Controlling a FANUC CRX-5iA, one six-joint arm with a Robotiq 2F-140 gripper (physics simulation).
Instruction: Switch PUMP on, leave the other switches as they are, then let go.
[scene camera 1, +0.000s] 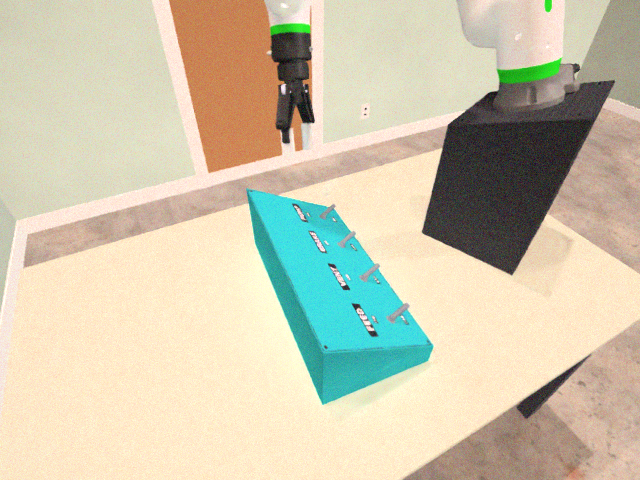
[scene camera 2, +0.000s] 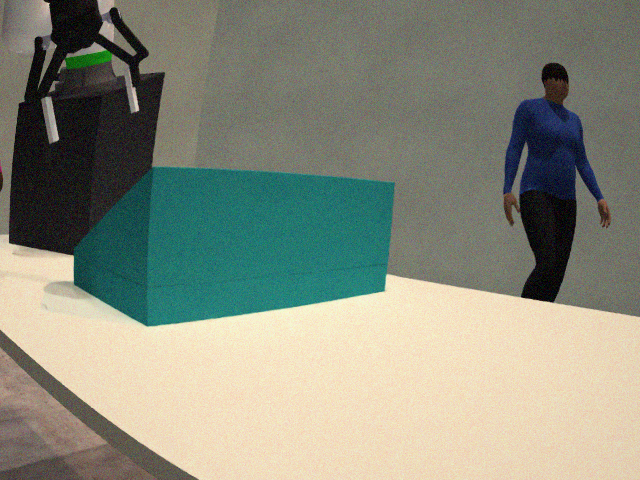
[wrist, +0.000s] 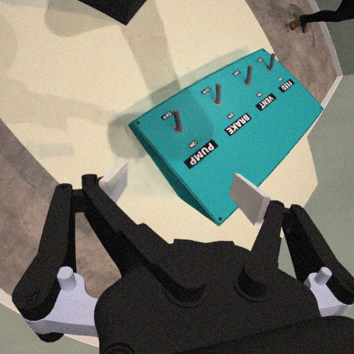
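Where they show: gripper, fingertip midpoint: (scene camera 1: 299, 153) (scene camera 2: 93, 127); arm's base at its link origin: (scene camera 1: 527, 102) (scene camera 2: 89, 87).
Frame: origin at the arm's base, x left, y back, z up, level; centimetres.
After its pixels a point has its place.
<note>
The teal switch panel (scene camera 1: 294, 253) @[y -62.0, x 0.4, z -21.3 cm] (scene camera 2: 268, 232) @[y -65.6, x -4.6, z -27.3 cm] (wrist: 270, 135) has four grey levers. The PUMP lever (scene camera 1: 327, 212) @[y -45.2, x -15.4, z -27.2 cm] (wrist: 177, 121) is at the far end in scene camera 1 and leans toward its OFF mark. The BRAKE lever (scene camera 1: 346, 239) @[y -46.4, x -3.6, z -27.0 cm] (wrist: 218, 94), VENT lever (scene camera 1: 370, 272) @[y -47.4, x 8.4, z -26.9 cm] (wrist: 248, 75) and FEED lever (scene camera 1: 398, 313) @[y -48.7, x 20.3, z -26.9 cm] (wrist: 271, 62) lean the same way, toward OFF. Scene camera 2 shows the panel's back; the levers are hidden there. My gripper (scene camera 1: 296, 141) @[y -48.2, x -25.5, z -13.8 cm] (scene camera 2: 92, 113) @[y -48.2, x -25.5, z -13.8 cm] (wrist: 181, 178) is open and empty, above the panel's PUMP end and apart from the levers.
The panel stands on a cream table (scene camera 1: 155, 335) @[y -94.5, x -6.5, z -38.4 cm] (scene camera 2: 387, 387) @[y -92.9, x -18.9, z -38.4 cm] (wrist: 90, 65). The black pedestal (scene camera 1: 496, 180) @[y -12.5, x 7.4, z -13.8 cm] (scene camera 2: 51, 180) @[y -6.0, x -11.2, z -22.7 cm] bearing the arm stands on the levers' side of the panel. A person in blue (scene camera 2: 550, 144) is beyond the table in scene camera 2.
</note>
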